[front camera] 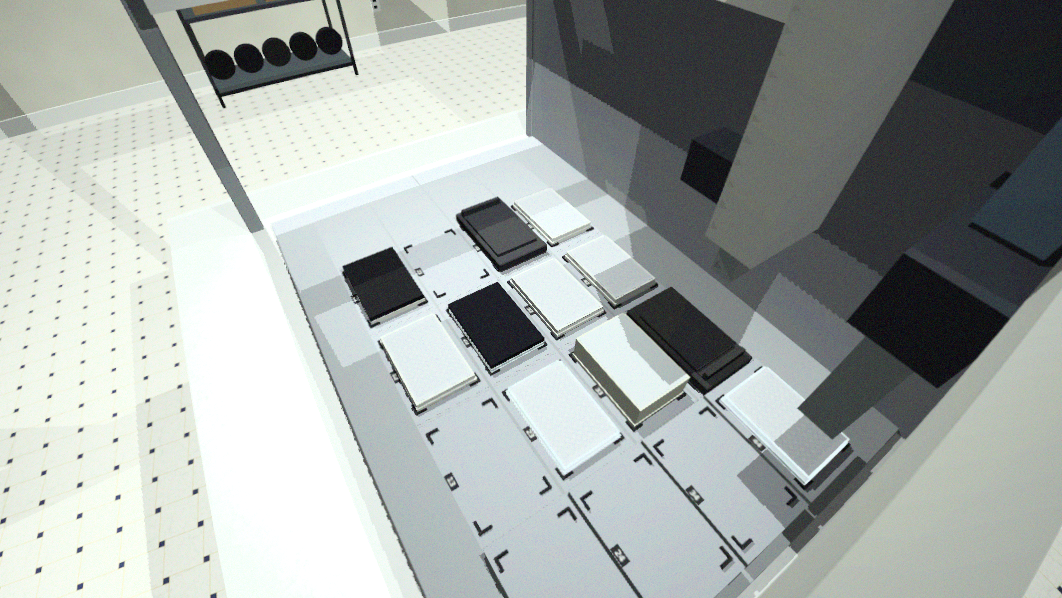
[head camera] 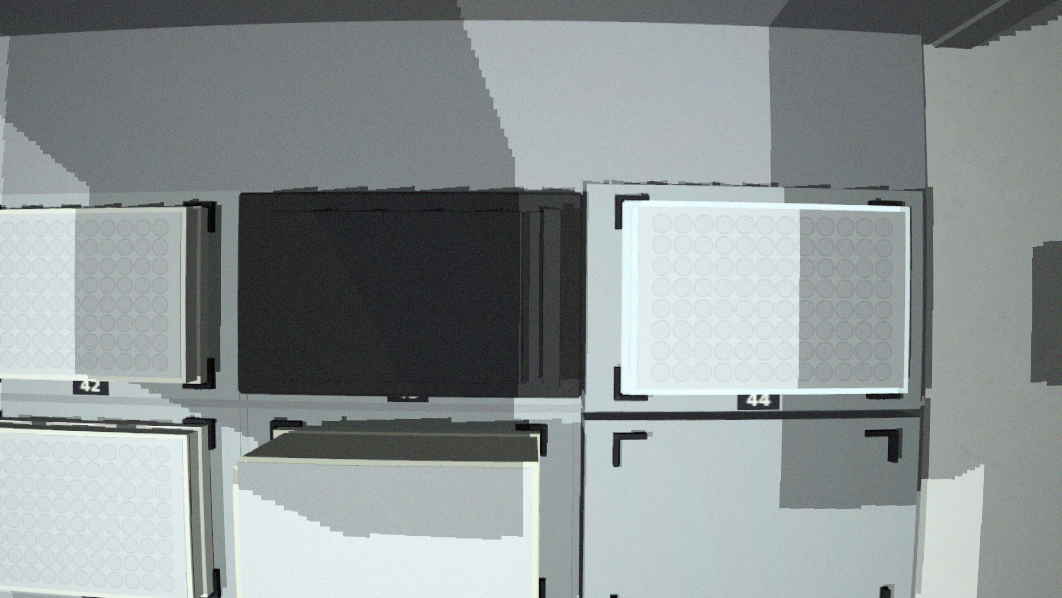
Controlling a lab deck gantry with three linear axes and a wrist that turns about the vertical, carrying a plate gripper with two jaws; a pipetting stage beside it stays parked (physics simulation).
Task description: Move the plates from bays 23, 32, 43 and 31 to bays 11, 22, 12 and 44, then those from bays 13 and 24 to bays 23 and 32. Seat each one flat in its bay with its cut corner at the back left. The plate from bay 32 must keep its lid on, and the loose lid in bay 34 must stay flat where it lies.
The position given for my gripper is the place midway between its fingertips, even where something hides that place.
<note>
I see my gripper (front camera: 842,397), a grey back wall (front camera: 619,98) and a bay 34 (head camera: 740,497).
</note>
